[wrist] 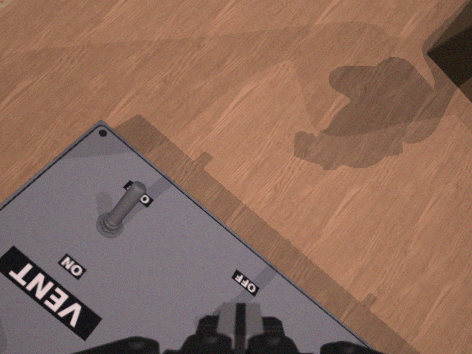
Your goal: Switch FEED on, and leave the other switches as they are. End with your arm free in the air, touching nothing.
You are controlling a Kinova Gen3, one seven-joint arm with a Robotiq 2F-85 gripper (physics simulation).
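Places are measured from the arm's base along level axes (x back, y right, z up), in metres.
Pixels of known places: gripper, fingertip midpoint: (240,329).
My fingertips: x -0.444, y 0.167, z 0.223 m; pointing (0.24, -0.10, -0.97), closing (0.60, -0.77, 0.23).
For each thing: its middle in the pictures, then the offset to it from my fingertips. "*": a spot on its surface instead. Level surfaces: height alone.
- grey switch panel at a spot on its surface: (165,260) * dy +0.018, dx +0.002, dz -0.218 m
- grey toggle switch at the middle of its body: (124,205) dy +0.070, dx +0.014, dz -0.195 m
- VENT label at the middle of its body: (48,293) dy +0.070, dx -0.067, dz -0.179 m
- second OFF label at a spot on its surface: (245,283) * dy -0.050, dx +0.030, dz -0.233 m
- wooden table at its surface level: dz -0.310 m
- dark screw at the middle of its body: (102,133) dy +0.129, dx +0.052, dz -0.245 m
The grey switch panel (165,260) fills the lower left of the wrist view. A grey toggle switch (125,205) stands near its corner, above the ON label (72,266) and the VENT label (52,292). Its lever leans toward the panel's edge, over a partly covered label ending in "O" as seen. A second OFF label (245,283) shows just above my gripper (240,311). My gripper is shut with nothing between its fingers, over the panel. The switch belonging to that label does not show; the gripper may hide it. No FEED label shows.
The wooden table (210,90) lies beyond the panel's edge, with shadows of the arm and panel across it. A dark block-like object (454,55) stands at the top right. A dark screw (102,133) sits at the panel's corner.
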